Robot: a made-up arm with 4 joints.
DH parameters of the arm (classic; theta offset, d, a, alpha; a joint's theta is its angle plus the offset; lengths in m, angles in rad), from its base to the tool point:
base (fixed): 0 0.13 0 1.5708
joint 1: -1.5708 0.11 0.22 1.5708
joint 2: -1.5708 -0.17 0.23 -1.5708
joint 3: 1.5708 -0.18 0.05 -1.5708
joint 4: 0 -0.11 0 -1.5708
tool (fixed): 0 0.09 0 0
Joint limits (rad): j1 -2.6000..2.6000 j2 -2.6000..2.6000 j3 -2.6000..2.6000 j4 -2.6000..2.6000
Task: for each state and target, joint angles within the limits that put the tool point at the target. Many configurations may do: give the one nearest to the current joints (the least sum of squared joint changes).
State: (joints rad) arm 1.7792 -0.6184 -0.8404 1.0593
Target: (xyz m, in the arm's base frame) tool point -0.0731 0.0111 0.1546
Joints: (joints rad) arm 2.0086 -0.4621 -1.2180 1.4273
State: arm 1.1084 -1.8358 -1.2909 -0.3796
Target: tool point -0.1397 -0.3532 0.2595
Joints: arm 1.4554 -1.5317 -1.1204 -0.5304
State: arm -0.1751 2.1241 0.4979 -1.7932
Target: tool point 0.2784 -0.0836 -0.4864
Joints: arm -0.0640 2.0123 0.0705 -1.5142
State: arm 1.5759 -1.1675 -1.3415 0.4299
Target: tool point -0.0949 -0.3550 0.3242
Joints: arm 1.2505 -1.5031 -0.6164 -0.0987
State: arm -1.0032 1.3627 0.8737 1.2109
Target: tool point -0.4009 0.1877 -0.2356
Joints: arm -1.2530 1.3700 0.6621 0.8870
